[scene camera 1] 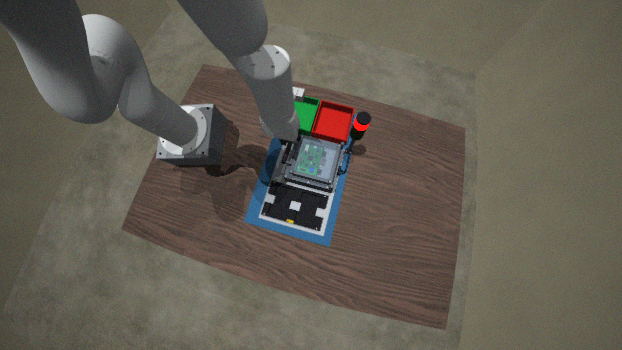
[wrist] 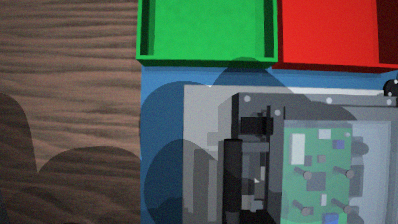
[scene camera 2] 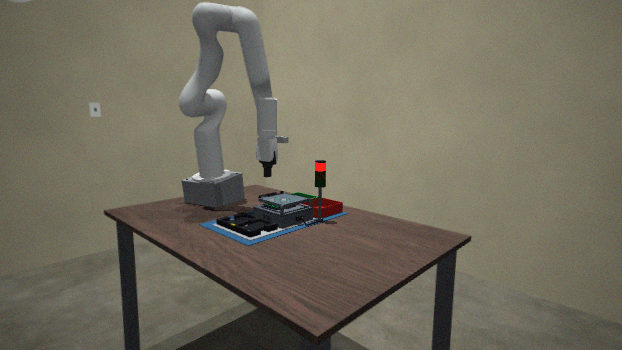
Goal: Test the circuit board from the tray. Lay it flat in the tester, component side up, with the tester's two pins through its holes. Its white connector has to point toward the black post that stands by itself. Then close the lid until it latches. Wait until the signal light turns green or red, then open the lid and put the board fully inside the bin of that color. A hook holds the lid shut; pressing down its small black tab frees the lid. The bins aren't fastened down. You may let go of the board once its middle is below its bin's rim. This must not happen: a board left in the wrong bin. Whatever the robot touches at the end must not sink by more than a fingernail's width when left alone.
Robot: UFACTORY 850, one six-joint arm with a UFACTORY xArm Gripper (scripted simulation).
Scene:
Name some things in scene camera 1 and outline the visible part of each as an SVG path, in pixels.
My gripper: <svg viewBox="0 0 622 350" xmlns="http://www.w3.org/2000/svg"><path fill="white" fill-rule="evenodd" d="M296 110L288 121L281 124L268 123L259 113L263 133L278 138L281 145L284 146L289 141L296 141L301 135L299 132L300 121Z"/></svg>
A red bin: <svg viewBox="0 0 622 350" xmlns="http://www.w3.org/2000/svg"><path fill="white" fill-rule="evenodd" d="M321 100L311 137L338 144L345 142L344 145L346 145L355 108Z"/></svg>

